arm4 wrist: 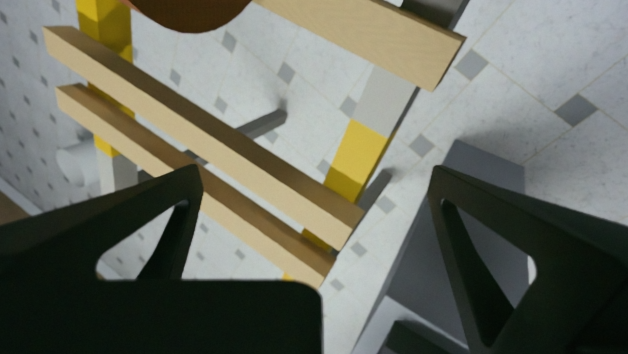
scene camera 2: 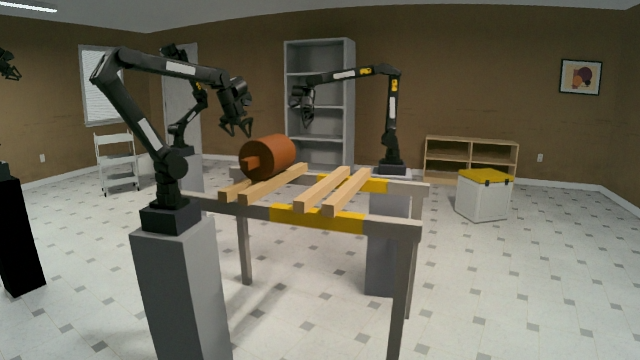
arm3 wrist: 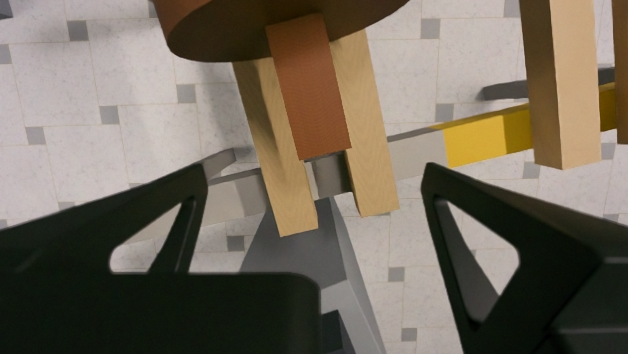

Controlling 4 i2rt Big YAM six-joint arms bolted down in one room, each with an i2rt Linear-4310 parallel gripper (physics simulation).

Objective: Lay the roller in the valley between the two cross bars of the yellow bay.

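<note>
The brown roller (arm3 wrist: 220, 37) (arm4 wrist: 190, 15) (scene camera 2: 279, 154) lies on the left pair of wooden cross bars (arm3 wrist: 296, 215) (arm3 wrist: 372, 195) (scene camera 2: 272, 185), its square stub (arm3 wrist: 310, 90) between them. The yellow bay's two cross bars (arm3 wrist: 577, 100) (arm4 wrist: 200, 141) (scene camera 2: 322, 191) lie apart on the yellow rail sections (arm3 wrist: 485, 140) (arm4 wrist: 357, 155) (scene camera 2: 280, 214), with no roller on them. Arm3's gripper (arm3 wrist: 315, 170) is open over the roller's bar ends. Arm4's gripper (arm4 wrist: 317, 170) is open over the yellow bay's side. In the scene view the left front gripper (scene camera 2: 241, 135) hangs open above the roller; the right back gripper (scene camera 2: 307, 125) hangs above the frame.
The grey frame rail (arm3 wrist: 417, 155) (arm4 wrist: 382, 97) (scene camera 2: 395, 227) carries the bars. Grey pedestals (arm3 wrist: 305, 245) (arm4 wrist: 450, 240) (scene camera 2: 175, 285) stand close to it. Another arm stands behind at left. A white box with a yellow lid (scene camera 2: 485, 197) and a grey shelf (scene camera 2: 350, 100) stand farther back.
</note>
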